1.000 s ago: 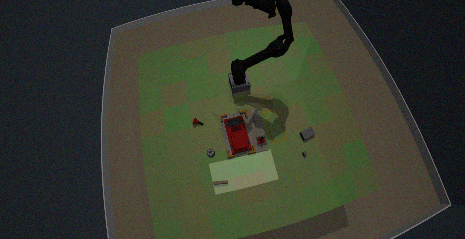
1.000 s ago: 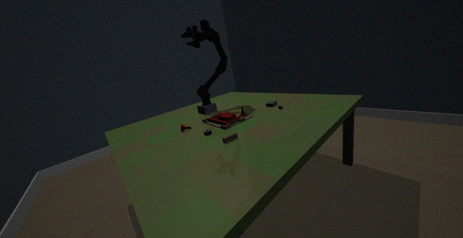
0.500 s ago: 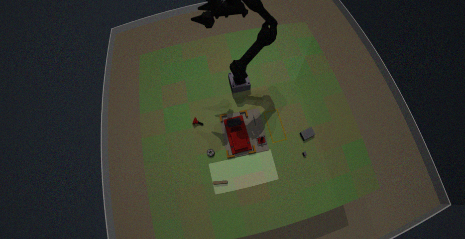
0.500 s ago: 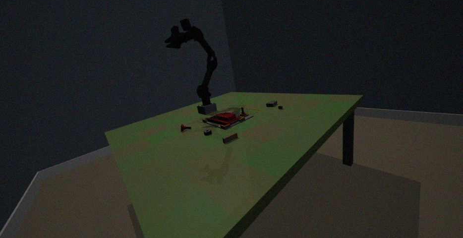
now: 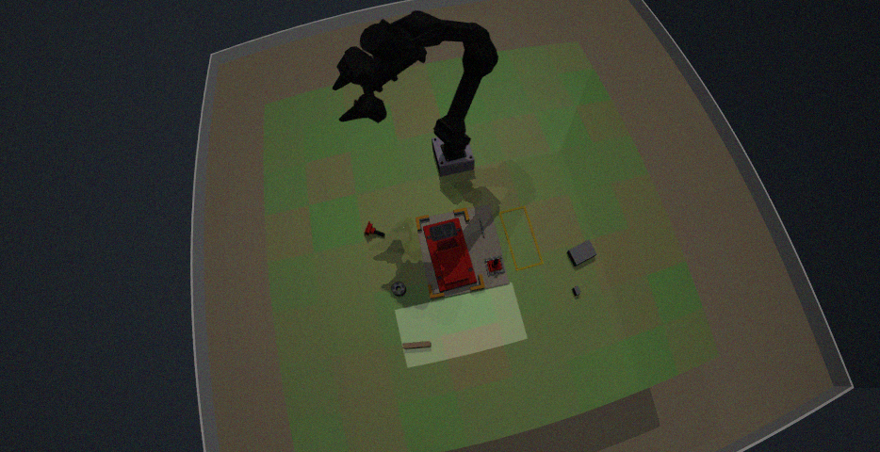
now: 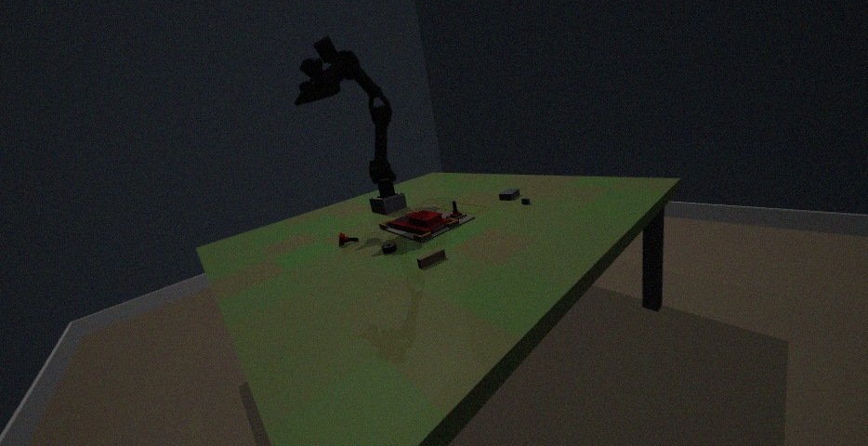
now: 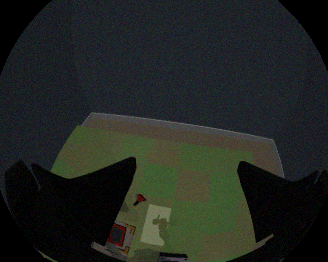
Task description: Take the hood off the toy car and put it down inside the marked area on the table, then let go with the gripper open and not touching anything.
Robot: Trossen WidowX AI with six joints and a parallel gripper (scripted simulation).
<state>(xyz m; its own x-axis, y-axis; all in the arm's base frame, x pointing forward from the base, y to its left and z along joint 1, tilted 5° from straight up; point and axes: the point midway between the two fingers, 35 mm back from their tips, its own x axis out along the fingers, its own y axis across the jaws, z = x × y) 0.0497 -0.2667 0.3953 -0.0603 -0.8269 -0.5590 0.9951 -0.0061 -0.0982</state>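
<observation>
Right now my gripper tip is 420 mm above the red hood, 310 mm short of it and 150 mm to the right of it. Round my gripper tip: brown bar: 490 mm ahead, 440 mm below, 10 mm to the right.
</observation>
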